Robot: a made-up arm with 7 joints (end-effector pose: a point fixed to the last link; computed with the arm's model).
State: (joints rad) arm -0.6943 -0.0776 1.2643 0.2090 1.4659 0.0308 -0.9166
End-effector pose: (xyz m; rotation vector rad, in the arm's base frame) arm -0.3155 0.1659 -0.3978 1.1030 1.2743 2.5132
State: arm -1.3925 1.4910 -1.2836 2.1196 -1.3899 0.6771 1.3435
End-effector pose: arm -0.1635 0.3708 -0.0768 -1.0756 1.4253 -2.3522
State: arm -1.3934 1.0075 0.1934 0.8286 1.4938 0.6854 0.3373
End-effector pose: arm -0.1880 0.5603 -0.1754 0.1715 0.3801 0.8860
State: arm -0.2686 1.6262 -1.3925 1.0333 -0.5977 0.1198 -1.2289
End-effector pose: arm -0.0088 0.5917 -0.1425 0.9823 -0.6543 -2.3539
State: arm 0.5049 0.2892 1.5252 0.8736 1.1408 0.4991 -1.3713
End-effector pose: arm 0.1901 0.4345 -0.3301 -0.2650 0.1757 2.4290
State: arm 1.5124 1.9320 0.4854 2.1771 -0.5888 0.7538 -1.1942
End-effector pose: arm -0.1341 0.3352 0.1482 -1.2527 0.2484 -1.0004
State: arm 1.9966 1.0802 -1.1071 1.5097 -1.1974 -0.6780 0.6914
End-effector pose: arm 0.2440 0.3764 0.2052 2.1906 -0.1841 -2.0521
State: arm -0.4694 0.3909 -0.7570 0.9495 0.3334 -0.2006 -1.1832
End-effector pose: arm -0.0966 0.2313 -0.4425 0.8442 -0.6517 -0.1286
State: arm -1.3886 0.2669 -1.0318 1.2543 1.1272 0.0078 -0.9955
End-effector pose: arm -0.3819 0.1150 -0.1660 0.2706 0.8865 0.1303
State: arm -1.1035 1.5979 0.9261 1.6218 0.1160 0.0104 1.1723
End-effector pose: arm 0.1969 0.4705 -0.0302 0.0807 -0.2595 -1.5936
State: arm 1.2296 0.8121 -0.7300 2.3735 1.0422 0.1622 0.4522
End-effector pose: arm 0.2104 0.2354 0.0312 -0.9292 -1.9082 -1.7885
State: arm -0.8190 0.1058 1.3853 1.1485 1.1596 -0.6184 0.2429
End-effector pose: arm -0.2525 0.3809 -0.2805 1.3470 -1.5796 1.1869
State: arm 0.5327 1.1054 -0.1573 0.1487 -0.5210 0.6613 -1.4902
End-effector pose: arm 0.1422 0.6192 -0.1856 2.7587 0.3757 -0.2742
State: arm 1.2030 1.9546 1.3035 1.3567 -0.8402 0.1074 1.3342
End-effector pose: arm -0.2646 0.4314 0.1553 1.9911 -1.2310 0.5123
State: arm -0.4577 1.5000 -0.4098 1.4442 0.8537 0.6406 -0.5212
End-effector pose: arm 0.1131 0.5027 -0.1674 0.9898 -0.1418 -0.4460
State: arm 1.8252 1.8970 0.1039 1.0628 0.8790 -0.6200 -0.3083
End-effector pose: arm -0.1857 0.5511 0.1248 -1.0869 1.8263 -0.7071
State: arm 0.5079 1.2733 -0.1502 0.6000 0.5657 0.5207 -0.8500
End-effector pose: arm 0.1696 0.6180 -0.0833 1.6738 -0.4951 0.8087
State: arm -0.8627 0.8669 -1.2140 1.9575 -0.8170 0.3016 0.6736
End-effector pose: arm -0.1767 0.2454 -0.2334 -1.0188 -0.0194 -1.9185
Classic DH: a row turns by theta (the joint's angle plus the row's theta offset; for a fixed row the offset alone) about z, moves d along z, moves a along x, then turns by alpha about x. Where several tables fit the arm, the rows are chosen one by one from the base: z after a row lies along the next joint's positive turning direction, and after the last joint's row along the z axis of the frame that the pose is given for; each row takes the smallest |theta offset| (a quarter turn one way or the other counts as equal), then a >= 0, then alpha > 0; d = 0 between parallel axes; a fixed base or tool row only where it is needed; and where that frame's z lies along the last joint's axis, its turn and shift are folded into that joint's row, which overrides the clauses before.
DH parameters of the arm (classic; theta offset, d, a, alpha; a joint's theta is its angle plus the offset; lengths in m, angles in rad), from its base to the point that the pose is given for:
base (fixed): 0 0 0 1.5708
joint 1: 1.5708 -0.1671 0 1.5708
joint 2: 1.5708 0 0 1.5708
joint 3: 1.5708 -0.3175 0 1.5708
joint 4: 0 0 0 -1.5708
joint 5: 0 -0.1928 0 -1.5708
joint 6: -1.5708 0 0 1.5708
joint 7: 1.5708 0 0 1.5708
tool (fixed): -1.5708 0 0 0

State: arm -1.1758 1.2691 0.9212 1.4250 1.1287 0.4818 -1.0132
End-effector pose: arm 0.0835 0.5421 -0.0902 1.4040 -0.6120 0.5100
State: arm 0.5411 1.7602 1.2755 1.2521 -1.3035 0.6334 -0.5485
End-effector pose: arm -0.0796 0.5053 0.2359 -2.5226 -0.0859 -1.2663
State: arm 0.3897 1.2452 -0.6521 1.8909 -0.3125 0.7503 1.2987
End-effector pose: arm 0.2057 0.3749 -0.1181 0.1551 -0.0558 -1.3288
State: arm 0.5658 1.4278 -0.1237 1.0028 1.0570 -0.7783 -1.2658
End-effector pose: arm 0.1790 0.5812 0.0190 1.2455 -2.2875 1.6918
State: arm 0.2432 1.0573 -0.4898 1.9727 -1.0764 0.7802 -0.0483
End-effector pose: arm 0.1981 0.3370 -0.1483 1.8993 -1.1259 -1.1434
